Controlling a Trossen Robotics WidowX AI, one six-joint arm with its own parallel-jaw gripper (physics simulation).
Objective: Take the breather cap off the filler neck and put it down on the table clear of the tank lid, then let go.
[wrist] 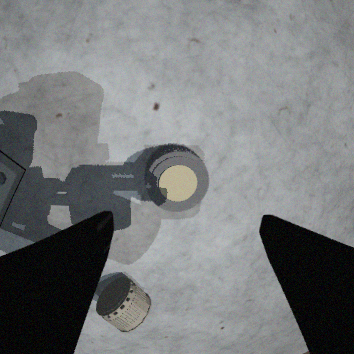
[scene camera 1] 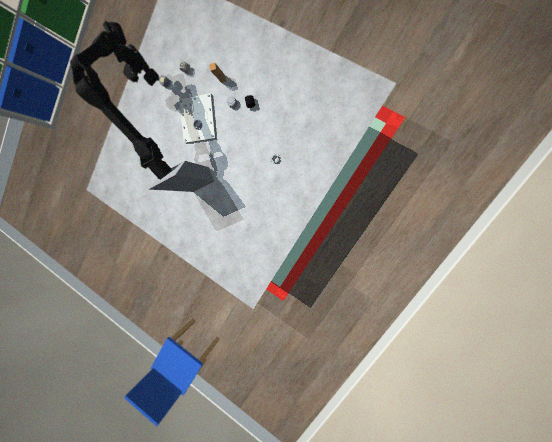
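The breather cap, a round grey cap with a pale yellow disc on top, stands on the table beyond the tips of my gripper. The gripper is open, with nothing between its fingers, and is drawn back above the cap. The white tank lid lies apart from the cap; its corner shows at the left edge of the wrist view. The dark round filler neck is on the lid.
A knurled cap lies near the breather cap. An orange block, a grey cylinder and a black cylinder stand past the lid. A small ring lies farther off. A dark angled panel is by the arm's base.
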